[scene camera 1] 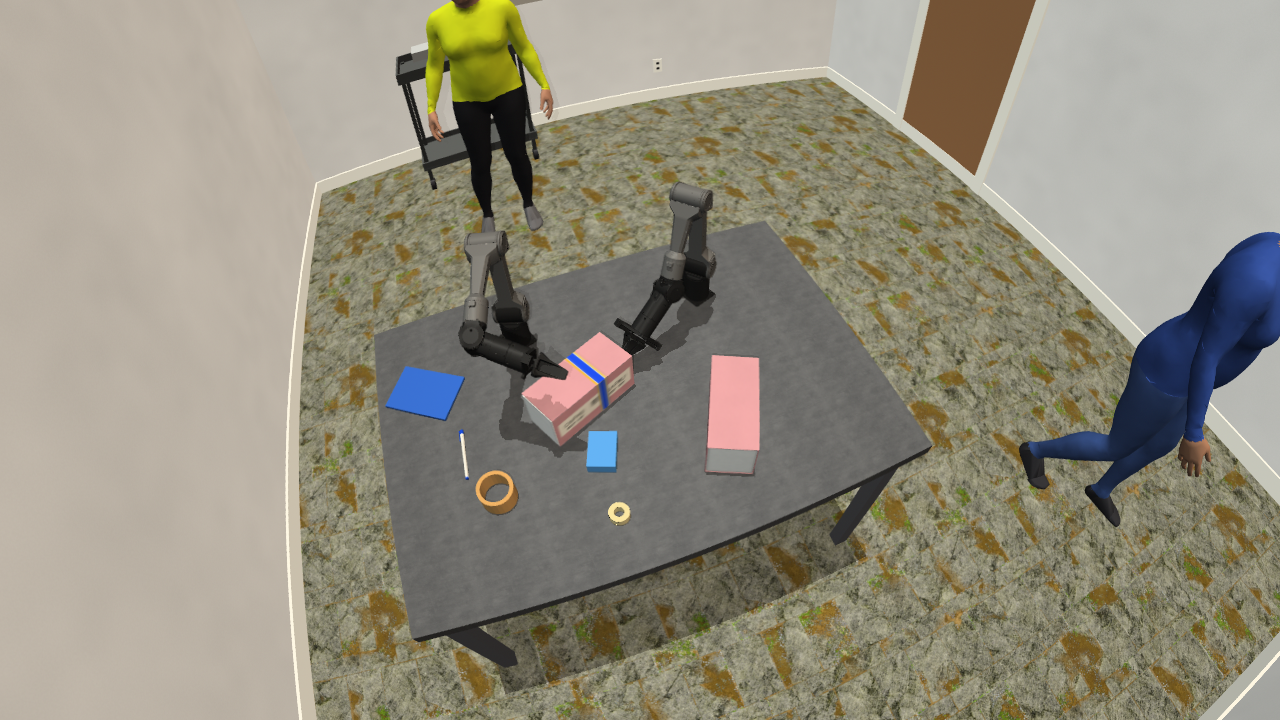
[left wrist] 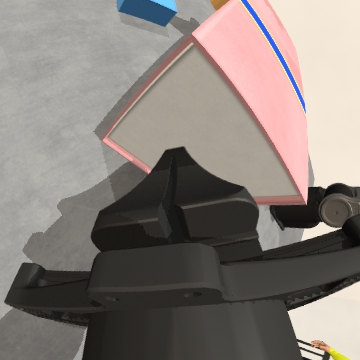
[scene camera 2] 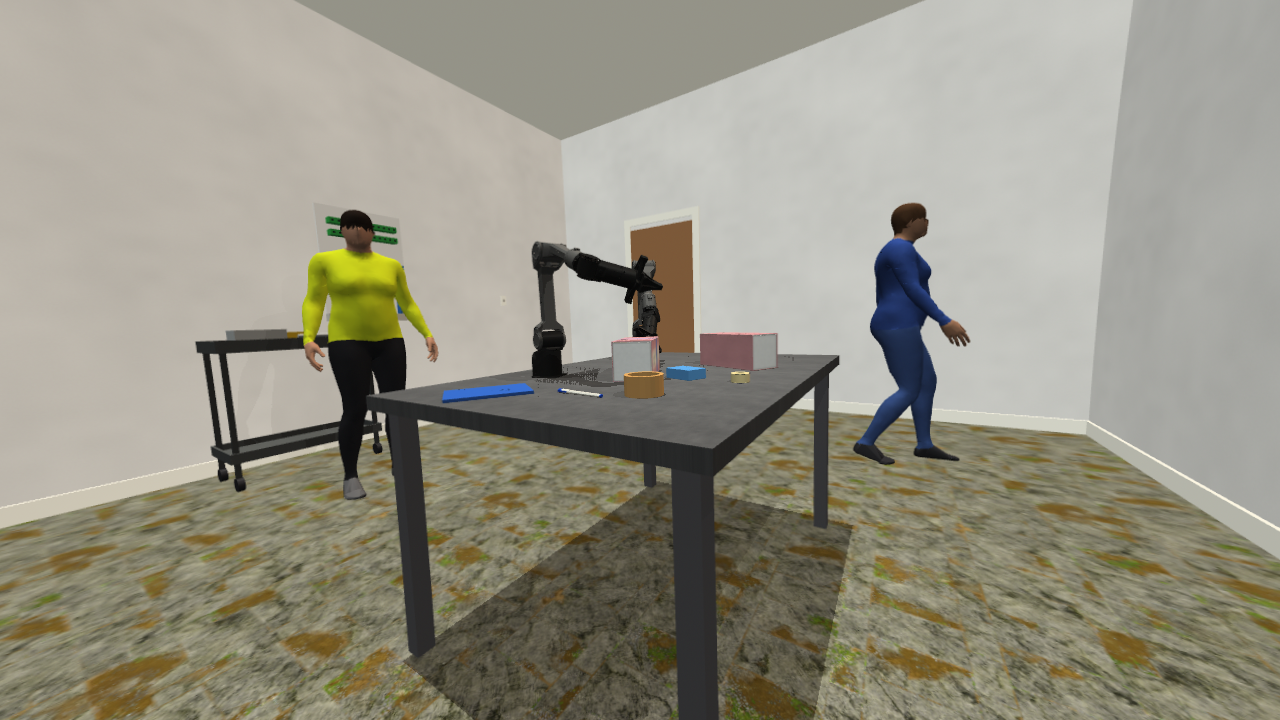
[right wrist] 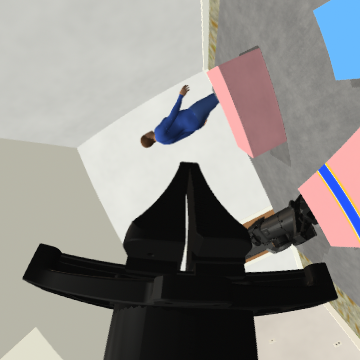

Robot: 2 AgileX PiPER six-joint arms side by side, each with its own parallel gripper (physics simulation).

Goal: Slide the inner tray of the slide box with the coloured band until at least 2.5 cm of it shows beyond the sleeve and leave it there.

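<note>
The slide box with the blue, yellow-edged band (scene camera 1: 608,352) (left wrist: 250,65) (right wrist: 325,215) lies at an angle on the table, its sleeve pink. The tray's pale end face (left wrist: 200,110) sits just inside the sleeve rim in the left wrist view; the opposite pale end (scene camera 1: 542,422) (scene camera 2: 631,360) looks about flush with the sleeve. My left gripper (scene camera 1: 628,347) (left wrist: 176,160) is shut and empty, its tips at or very near the lower part of the tray's end face; contact is unclear. My right gripper (scene camera 1: 564,374) (scene camera 2: 660,285) (right wrist: 187,172) is shut and empty, above the box.
A plain pink box (scene camera 1: 733,402) (scene camera 2: 726,350) (right wrist: 255,100) stands apart at the right in scene camera 1. A light blue block (scene camera 1: 602,450), tape roll (scene camera 1: 618,513), orange ring (scene camera 1: 481,503), pen (scene camera 1: 463,454) and blue flat panel (scene camera 1: 425,392) lie around. Two people stand beyond the table.
</note>
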